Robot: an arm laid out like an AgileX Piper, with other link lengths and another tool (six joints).
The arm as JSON. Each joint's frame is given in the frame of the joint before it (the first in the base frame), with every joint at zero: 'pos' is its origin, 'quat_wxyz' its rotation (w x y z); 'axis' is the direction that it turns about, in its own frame. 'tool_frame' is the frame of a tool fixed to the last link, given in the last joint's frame.
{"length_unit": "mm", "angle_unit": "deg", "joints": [
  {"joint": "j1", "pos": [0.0, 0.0, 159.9], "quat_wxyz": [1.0, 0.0, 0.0, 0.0], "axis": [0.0, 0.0, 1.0]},
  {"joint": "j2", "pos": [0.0, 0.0, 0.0], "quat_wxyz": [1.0, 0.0, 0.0, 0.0], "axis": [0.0, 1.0, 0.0]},
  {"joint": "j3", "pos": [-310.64, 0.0, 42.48], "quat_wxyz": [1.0, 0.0, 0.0, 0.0], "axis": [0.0, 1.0, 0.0]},
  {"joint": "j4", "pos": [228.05, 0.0, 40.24], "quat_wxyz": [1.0, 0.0, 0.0, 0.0], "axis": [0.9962, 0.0, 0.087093]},
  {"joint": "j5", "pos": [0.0, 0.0, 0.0], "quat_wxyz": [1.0, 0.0, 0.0, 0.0], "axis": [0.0, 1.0, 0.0]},
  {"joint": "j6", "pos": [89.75, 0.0, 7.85], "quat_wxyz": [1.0, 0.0, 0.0, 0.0], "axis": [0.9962, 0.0, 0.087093]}
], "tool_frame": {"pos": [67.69, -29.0, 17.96], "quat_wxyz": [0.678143, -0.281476, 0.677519, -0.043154]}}
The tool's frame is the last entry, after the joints.
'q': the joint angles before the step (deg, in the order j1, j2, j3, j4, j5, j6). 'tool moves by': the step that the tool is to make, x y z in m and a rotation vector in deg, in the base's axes. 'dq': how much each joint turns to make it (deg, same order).
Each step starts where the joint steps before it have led.
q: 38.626 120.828 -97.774 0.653 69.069 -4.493
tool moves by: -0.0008 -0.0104 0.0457 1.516 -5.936 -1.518
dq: 0.006 -5.786 -0.005 -2.843 0.235 2.275
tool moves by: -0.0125 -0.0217 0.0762 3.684 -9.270 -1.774
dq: -0.007 -10.056 0.010 -3.432 0.645 2.216
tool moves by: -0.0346 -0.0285 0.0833 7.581 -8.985 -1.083
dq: -0.004 -12.308 -0.013 -0.132 0.674 1.099
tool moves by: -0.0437 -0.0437 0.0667 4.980 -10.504 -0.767
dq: -0.004 -12.742 2.193 -2.813 -0.758 0.133
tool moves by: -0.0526 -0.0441 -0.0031 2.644 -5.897 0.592
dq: 0.000 -15.175 16.014 -1.330 -7.183 0.043
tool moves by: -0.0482 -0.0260 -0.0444 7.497 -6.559 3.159
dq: 0.005 -16.482 23.481 2.603 -16.989 0.002
